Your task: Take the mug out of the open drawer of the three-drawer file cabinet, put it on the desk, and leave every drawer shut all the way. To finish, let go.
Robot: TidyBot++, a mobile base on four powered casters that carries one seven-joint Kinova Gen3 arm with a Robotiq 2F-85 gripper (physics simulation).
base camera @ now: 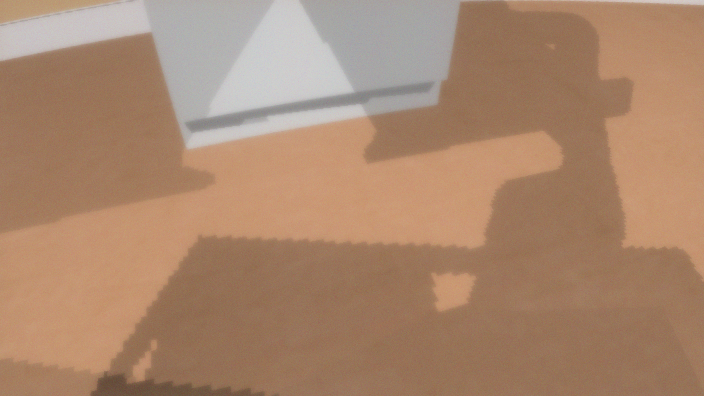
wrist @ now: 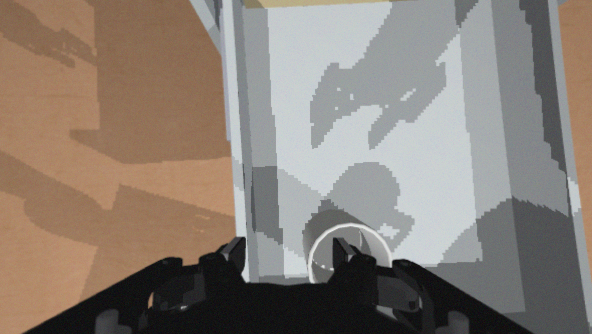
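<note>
The open drawer (wrist: 505,125) of the file cabinet (base camera: 400,50) fills the middle and right of the wrist view. The light grey mug (wrist: 324,220) stands in it near the lower middle of that view, its round rim facing up toward the camera. My gripper (wrist: 289,250) is open and empty above the drawer. Its left finger shows over the drawer's left side wall, and its right finger overlaps the mug's opening. The fingers and gripper body hide the lower part of the mug. The mug does not show in the base camera view, where the lower front of the cabinet shows at the top.
The wooden floor (base camera: 310,195) (wrist: 165,175) lies in front of and beside the cabinet, with large shadows across it. A white baseboard (base camera: 75,37) runs behind at the upper left. A pale yellow strip (wrist: 325,3) shows at the top of the wrist view.
</note>
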